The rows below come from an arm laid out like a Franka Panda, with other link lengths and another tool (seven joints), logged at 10 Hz.
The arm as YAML. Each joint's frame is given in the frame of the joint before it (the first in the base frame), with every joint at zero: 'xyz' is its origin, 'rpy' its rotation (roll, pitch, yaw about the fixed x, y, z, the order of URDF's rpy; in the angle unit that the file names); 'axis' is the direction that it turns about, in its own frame. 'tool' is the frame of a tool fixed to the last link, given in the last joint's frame.
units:
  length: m
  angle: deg
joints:
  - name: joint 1
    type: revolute
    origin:
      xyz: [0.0, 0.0, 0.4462]
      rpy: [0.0, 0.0, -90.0]
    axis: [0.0, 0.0, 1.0]
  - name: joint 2
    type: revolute
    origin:
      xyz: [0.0, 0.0, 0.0]
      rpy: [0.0, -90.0, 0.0]
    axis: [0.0, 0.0, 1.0]
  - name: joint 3
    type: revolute
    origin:
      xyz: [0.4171, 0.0, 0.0]
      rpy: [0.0, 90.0, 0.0]
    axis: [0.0, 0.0, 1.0]
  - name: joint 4
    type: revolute
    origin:
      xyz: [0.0, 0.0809, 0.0]
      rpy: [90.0, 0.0, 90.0]
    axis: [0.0, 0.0, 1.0]
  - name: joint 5
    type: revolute
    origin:
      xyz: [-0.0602, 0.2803, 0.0]
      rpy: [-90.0, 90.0, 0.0]
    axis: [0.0, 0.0, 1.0]
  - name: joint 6
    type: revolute
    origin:
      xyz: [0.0, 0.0, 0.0]
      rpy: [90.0, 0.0, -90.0]
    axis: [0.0, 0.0, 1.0]
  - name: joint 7
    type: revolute
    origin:
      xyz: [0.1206, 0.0, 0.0]
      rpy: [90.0, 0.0, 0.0]
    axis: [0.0, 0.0, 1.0]
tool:
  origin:
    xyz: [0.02, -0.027, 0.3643]
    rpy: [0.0, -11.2, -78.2]
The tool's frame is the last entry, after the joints.
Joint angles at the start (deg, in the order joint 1, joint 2, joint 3, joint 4, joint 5, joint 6, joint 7):
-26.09 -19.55 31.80 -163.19 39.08 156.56 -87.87
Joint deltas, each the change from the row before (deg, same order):
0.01 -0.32 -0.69 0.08 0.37 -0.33 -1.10
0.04 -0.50 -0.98 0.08 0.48 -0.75 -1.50
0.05 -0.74 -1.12 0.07 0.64 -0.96 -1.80
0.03 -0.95 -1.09 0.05 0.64 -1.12 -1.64
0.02 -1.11 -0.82 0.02 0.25 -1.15 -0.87
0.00 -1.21 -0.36 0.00 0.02 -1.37 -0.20
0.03 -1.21 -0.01 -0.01 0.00 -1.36 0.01
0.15 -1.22 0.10 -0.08 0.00 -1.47 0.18
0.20 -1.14 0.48 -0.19 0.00 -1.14 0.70
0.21 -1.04 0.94 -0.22 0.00 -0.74 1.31
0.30 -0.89 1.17 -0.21 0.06 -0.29 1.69
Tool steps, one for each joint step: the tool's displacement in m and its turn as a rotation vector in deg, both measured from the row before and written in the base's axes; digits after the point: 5 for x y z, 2 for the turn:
0.00018 -0.00235 0.00201 0.17 -0.34 0.20
-0.00139 -0.00224 0.00215 0.35 -0.26 0.35
-0.00194 -0.00207 0.00297 0.43 -0.39 0.45
-0.00241 -0.00132 0.00353 0.47 -0.45 0.36
-0.00279 -0.00008 0.00367 0.32 -0.38 0.20
-0.00423 0.00278 0.00285 0.29 -0.08 0.21
-0.00467 0.00456 0.00227 0.20 0.01 0.38
-0.00604 0.00604 0.00131 0.25 0.21 0.46
-0.00595 0.00655 0.00032 0.08 0.29 0.23
-0.00492 0.00689 -0.00021 -0.14 0.28 -0.06
-0.00321 0.00667 -0.00016 -0.29 0.13 -0.31

